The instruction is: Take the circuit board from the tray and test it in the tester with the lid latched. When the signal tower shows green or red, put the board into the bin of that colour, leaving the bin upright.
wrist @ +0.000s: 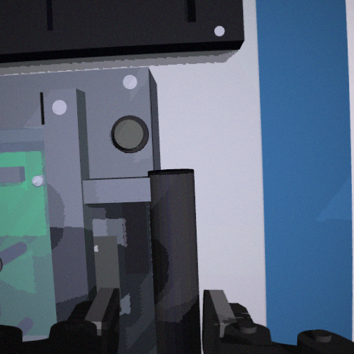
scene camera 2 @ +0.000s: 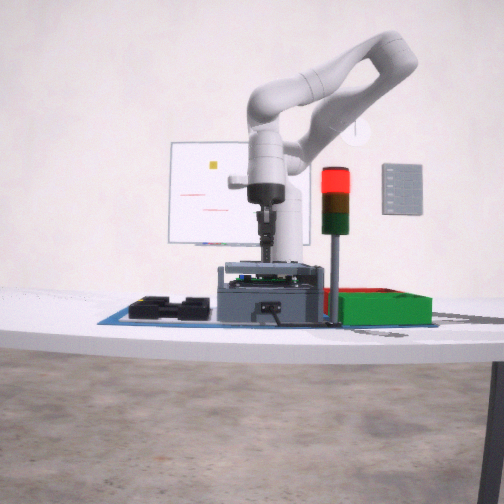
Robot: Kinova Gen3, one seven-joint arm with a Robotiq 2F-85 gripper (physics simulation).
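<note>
The grey tester [scene camera 2: 295, 303] [wrist: 102, 127] stands mid-table. Its clear-windowed lid [scene camera 2: 250, 268] [wrist: 67, 200] lies roughly level over the green circuit board [scene camera 2: 245, 279] [wrist: 22, 200], which sits inside; whether it is latched I cannot tell. A dark round handle bar [wrist: 175, 250] runs along the lid's side. My gripper [scene camera 2: 266, 260] [wrist: 161, 315] is partly open and points down at the lid, its fingers on either side of the bar in the wrist view, holding nothing. The signal tower [scene camera 2: 335, 200] shows red. The red bin [scene camera 2: 327, 305] stands upright behind the green bin [scene camera 2: 385, 309].
A black tray [scene camera 2: 170, 310] [wrist: 125, 25] stands left of the tester in the scene view. The tower's thin pole [scene camera 2: 335, 275] rises between tester and bins. A black cable [scene camera 2: 300, 325] runs along the tester's front. A blue mat [scene camera 2: 112, 318] [wrist: 305, 150] lies below.
</note>
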